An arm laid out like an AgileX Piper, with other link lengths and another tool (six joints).
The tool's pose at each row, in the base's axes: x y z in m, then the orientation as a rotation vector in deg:
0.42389 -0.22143 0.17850 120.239 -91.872 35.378
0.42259 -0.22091 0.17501 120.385 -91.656 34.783
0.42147 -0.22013 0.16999 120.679 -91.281 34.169
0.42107 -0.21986 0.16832 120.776 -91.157 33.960
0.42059 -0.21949 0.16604 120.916 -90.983 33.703
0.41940 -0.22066 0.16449 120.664 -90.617 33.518
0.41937 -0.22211 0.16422 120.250 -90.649 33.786
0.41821 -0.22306 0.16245 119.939 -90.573 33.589
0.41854 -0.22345 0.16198 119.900 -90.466 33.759
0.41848 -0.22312 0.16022 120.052 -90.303 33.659
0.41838 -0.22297 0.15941 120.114 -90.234 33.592
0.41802 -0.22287 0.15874 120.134 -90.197 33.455
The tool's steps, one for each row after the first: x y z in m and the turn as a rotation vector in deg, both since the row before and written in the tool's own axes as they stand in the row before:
-0.00274 0.00091 0.00241 -0.288 -0.240 -0.299
-0.00378 0.00053 0.00353 -0.235 -0.259 -0.447
-0.00127 0.00019 0.00117 -0.081 -0.089 -0.149
-0.00171 0.00018 0.00161 -0.090 -0.111 -0.203
-0.00027 0.00131 0.00185 -0.357 0.218 -0.209
0.00097 0.00037 0.00105 -0.121 0.327 0.187
-0.00058 0.00119 0.00191 -0.336 0.114 -0.005
0.00011 -0.00027 0.00063 0.044 0.145 -0.025
-0.00130 -0.00019 0.00122 0.009 -0.052 -0.169
-0.00061 -0.00002 0.00056 -0.011 -0.032 -0.076
-0.00056 0.00026 0.00046 -0.071 -0.055 -0.058

